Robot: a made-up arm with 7 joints. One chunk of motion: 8 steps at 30 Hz.
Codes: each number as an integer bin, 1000 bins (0 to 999) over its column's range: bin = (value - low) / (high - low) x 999, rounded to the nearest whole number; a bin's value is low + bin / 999 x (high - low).
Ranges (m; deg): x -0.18..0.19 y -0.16..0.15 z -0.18..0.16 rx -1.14..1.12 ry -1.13..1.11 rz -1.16..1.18
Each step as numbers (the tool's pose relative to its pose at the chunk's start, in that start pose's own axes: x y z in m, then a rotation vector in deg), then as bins.
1 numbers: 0.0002 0.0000 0.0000 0.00 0.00 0.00
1 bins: 487 516 529 504 504 495
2 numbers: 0.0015 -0.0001 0.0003 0.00 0.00 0.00
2 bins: 490 515 530 504 504 495
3 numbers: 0.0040 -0.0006 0.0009 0.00 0.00 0.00
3 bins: 497 514 532 504 504 495
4 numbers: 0.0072 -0.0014 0.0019 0.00 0.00 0.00
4 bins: 505 511 534 504 504 495
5 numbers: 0.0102 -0.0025 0.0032 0.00 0.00 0.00
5 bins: 514 508 538 504 504 495
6 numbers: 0.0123 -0.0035 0.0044 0.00 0.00 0.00
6 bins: 519 504 542 504 504 495
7 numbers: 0.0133 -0.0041 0.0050 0.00 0.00 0.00
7 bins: 522 502 544 504 504 495
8 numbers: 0.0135 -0.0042 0.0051 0.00 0.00 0.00
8 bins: 522 502 544 504 504 495
